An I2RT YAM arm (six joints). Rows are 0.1 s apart.
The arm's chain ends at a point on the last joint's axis. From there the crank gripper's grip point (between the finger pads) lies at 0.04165 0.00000 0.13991 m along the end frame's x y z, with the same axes.
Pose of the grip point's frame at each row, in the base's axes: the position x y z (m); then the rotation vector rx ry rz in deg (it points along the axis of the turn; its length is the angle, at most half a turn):
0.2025 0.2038 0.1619 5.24 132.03 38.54
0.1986 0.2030 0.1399 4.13 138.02 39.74
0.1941 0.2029 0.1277 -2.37 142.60 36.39
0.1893 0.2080 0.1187 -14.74 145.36 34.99
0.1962 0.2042 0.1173 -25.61 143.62 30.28
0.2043 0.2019 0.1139 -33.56 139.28 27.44
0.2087 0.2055 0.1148 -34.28 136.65 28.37
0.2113 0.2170 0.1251 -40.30 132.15 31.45
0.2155 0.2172 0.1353 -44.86 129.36 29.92
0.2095 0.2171 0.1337 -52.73 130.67 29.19
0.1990 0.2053 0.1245 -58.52 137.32 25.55
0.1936 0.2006 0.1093 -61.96 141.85 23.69
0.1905 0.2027 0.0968 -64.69 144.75 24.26
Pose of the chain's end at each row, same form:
0.1401 0.1315 0.2724 5.24 132.03 38.54
0.1505 0.1294 0.2564 4.13 138.02 39.74
0.1567 0.1356 0.2517 -2.37 142.60 36.39
0.1635 0.1449 0.2478 -14.74 145.36 34.99
0.1692 0.1494 0.2499 -25.61 143.62 30.28
0.1709 0.1502 0.2463 -33.56 139.28 27.44
0.1712 0.1505 0.2447 -34.28 136.65 28.37
0.1728 0.1546 0.2514 -40.30 132.15 31.45
0.1741 0.1558 0.2611 -44.86 129.36 29.92
0.1770 0.1604 0.2642 -52.73 130.67 29.19
0.1804 0.1633 0.2631 -58.52 137.32 25.55
0.1850 0.1680 0.2513 -61.96 141.85 23.69
0.1908 0.1740 0.2399 -64.69 144.75 24.26

